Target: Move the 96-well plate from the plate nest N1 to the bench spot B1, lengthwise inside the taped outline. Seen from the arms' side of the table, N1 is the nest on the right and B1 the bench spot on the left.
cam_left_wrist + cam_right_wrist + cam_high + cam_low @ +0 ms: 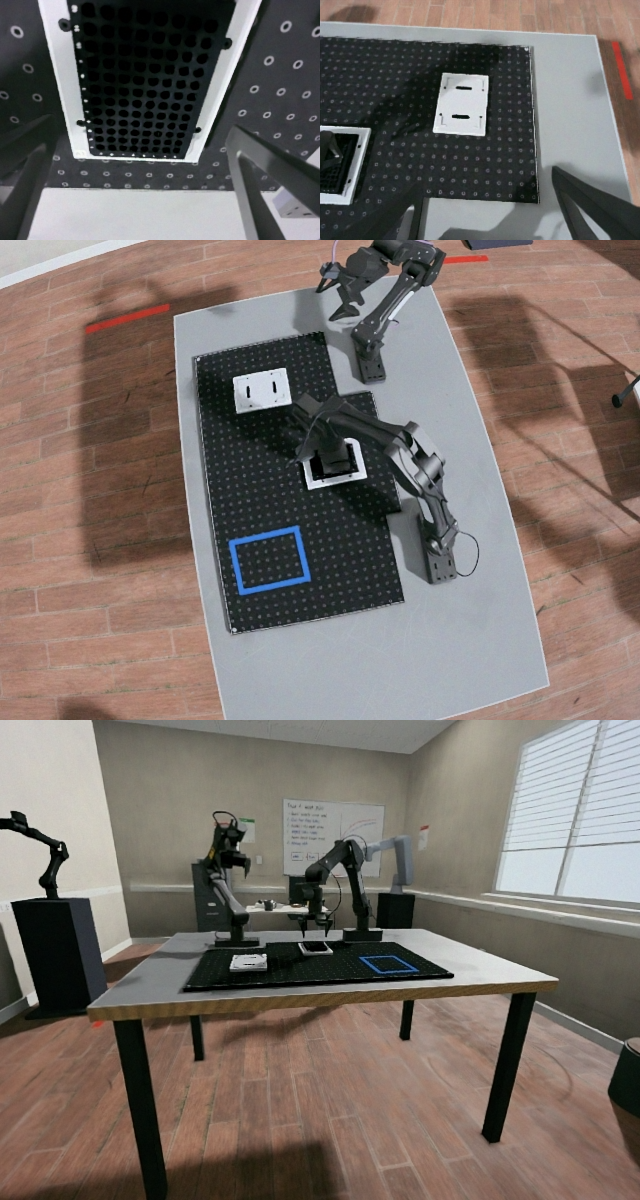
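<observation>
Now: the black 96-well plate 5 cm below my left hand.
</observation>
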